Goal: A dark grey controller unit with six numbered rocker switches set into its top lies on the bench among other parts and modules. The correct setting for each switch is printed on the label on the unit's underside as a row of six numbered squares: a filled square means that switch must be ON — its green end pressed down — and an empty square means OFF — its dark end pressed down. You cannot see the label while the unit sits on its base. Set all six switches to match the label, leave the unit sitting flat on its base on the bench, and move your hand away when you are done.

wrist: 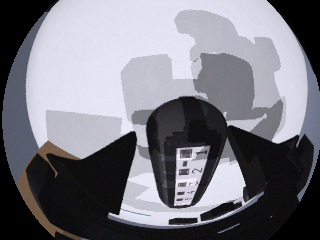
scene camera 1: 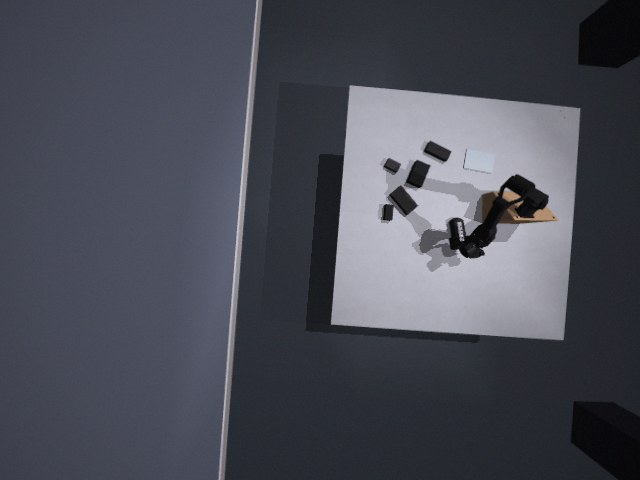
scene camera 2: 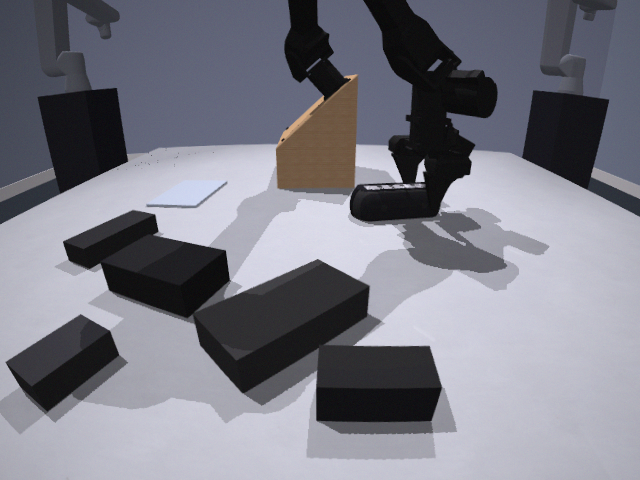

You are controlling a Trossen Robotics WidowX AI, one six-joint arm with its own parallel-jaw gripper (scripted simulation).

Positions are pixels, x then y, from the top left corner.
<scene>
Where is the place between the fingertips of my gripper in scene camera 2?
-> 420, 201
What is my gripper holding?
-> Nothing.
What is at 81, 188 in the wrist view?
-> My gripper.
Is my gripper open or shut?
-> Open.
</scene>
